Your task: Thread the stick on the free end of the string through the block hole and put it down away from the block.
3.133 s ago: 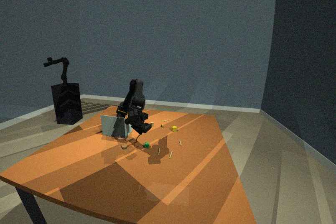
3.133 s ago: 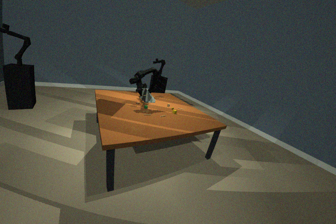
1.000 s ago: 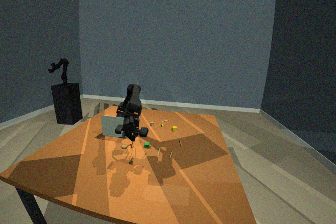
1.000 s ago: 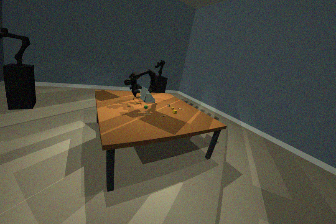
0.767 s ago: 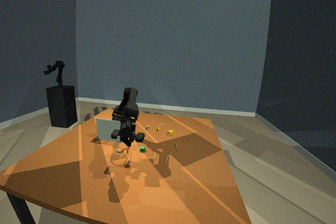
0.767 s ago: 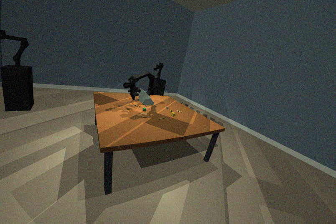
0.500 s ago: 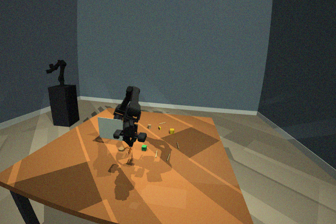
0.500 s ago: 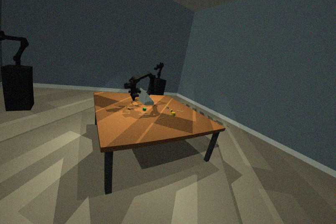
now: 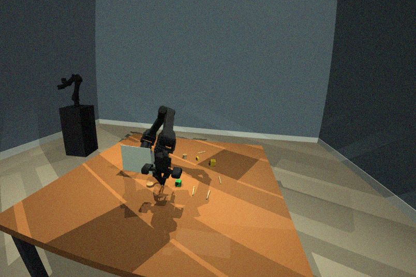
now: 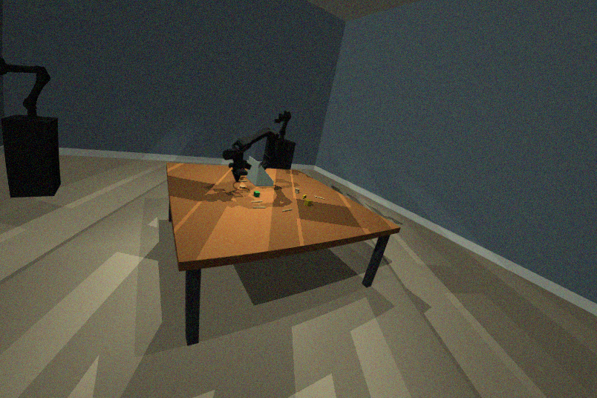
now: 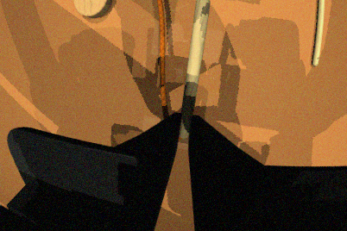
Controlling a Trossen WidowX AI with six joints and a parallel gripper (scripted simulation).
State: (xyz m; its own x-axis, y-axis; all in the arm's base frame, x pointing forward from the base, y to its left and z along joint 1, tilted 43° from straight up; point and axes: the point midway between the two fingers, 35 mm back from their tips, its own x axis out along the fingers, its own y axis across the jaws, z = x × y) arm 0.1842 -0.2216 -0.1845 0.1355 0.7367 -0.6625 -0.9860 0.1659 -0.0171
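The green block lies 120 mm to the left of my gripper tip, 60 mm below it and 60 mm ahead of it. Also, from my gripper tip: yellow cube (390 mm to the left, 260 mm ahead, 60 mm below); then round wooden button (100 mm to the left, 100 mm behind, 70 mm below); then thin pale stick (10 mm to the left).
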